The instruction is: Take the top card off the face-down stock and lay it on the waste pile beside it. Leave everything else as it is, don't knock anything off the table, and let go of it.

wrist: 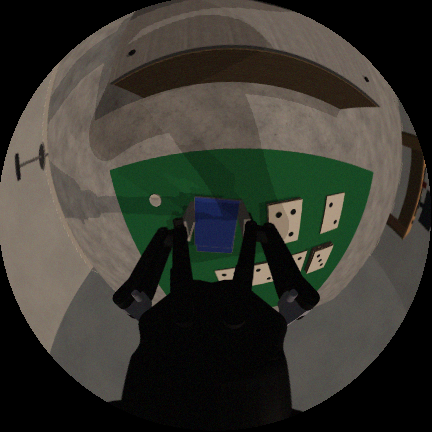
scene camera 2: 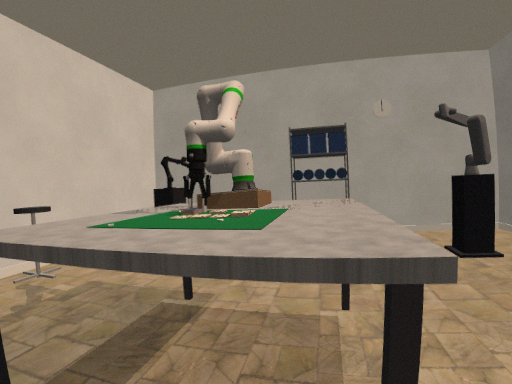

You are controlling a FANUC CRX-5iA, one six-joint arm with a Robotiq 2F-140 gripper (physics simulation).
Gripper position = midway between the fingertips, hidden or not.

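Note:
Gripper [scene camera 2: 197,212], also in wrist view [wrist: 216,207]. Green mat [scene camera 2: 260,218], also in wrist view [wrist: 258,176].

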